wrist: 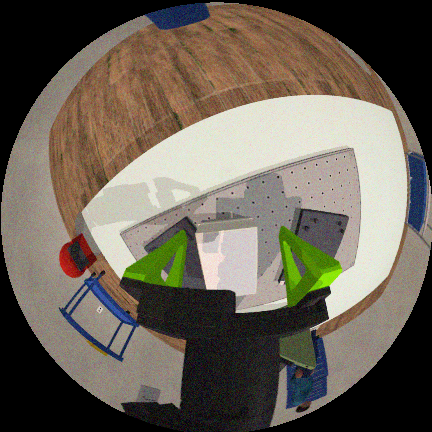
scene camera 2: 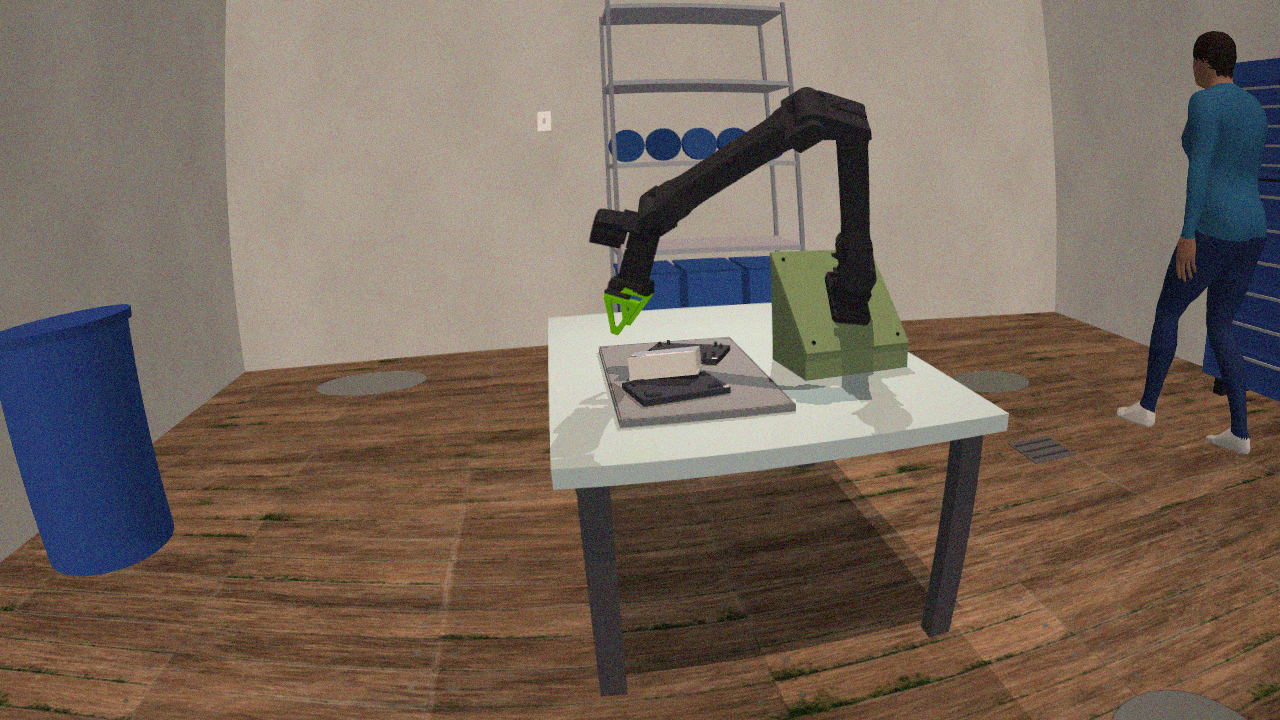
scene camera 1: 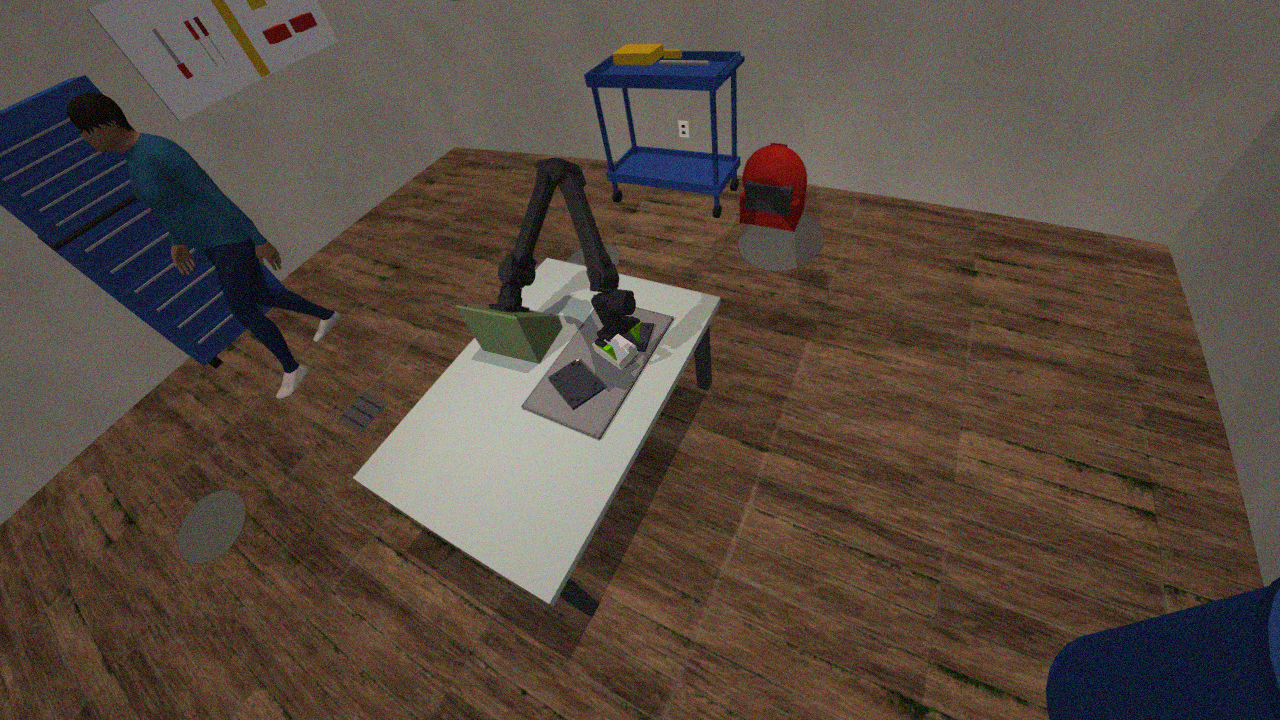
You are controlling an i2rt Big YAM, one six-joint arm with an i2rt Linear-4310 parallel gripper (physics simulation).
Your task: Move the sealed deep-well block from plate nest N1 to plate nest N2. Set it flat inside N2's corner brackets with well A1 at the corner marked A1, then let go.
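Frame: origin at the arm's base, x down, y ahead, z right, level; millimetres.
Where they show: gripper, fingertip midpoint: (wrist: pixel 232 232) (scene camera 2: pixel 620 329) (scene camera 1: pixel 626 350); arm's base at its link origin: (wrist: pixel 279 356) (scene camera 2: pixel 846 300) (scene camera 1: pixel 509 310).
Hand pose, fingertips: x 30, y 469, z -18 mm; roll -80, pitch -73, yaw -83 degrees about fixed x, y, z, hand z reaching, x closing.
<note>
Each offset is from my fingertips to the centre of the thing. Level surfaces: height alone.
The white deep-well block @(dx +62, dy -78, dz -33 mm) (scene camera 1: pixel 622 358) (scene camera 2: pixel 663 363) (wrist: pixel 240 260) lies between two dark plate nests, against or over the edge of one nest @(dx +84, dy -86, dz -118 mm) (scene camera 1: pixel 646 334) (scene camera 2: pixel 676 390) (wrist: pixel 194 261). I cannot tell if it is tilted. The other nest @(dx +82, dy -139, dz +127 mm) (scene camera 1: pixel 575 383) (scene camera 2: pixel 717 351) (wrist: pixel 322 227) has bare posts showing. The labels N1, N2 and A1 are not readable. My gripper (scene camera 1: pixel 622 342) (scene camera 2: pixel 625 324) (wrist: pixel 232 232) is open and empty above the block; in the wrist view its green fingers show on either side of it. The block's near end is partly hidden by the gripper body in the wrist view.
The nests are on a grey perforated board (scene camera 1: pixel 586 422) (scene camera 2: pixel 760 400) (wrist: pixel 320 175) on the white table @(dx +106 mm) (scene camera 1: pixel 483 465) (scene camera 2: pixel 930 411) (wrist: pixel 375 150). A green sloped box (scene camera 1: pixel 510 333) (scene camera 2: pixel 823 322) (wrist: pixel 299 350) stands beside the arm's base. A person (scene camera 1: pixel 192 201) (scene camera 2: pixel 1221 179) is beyond the table.
</note>
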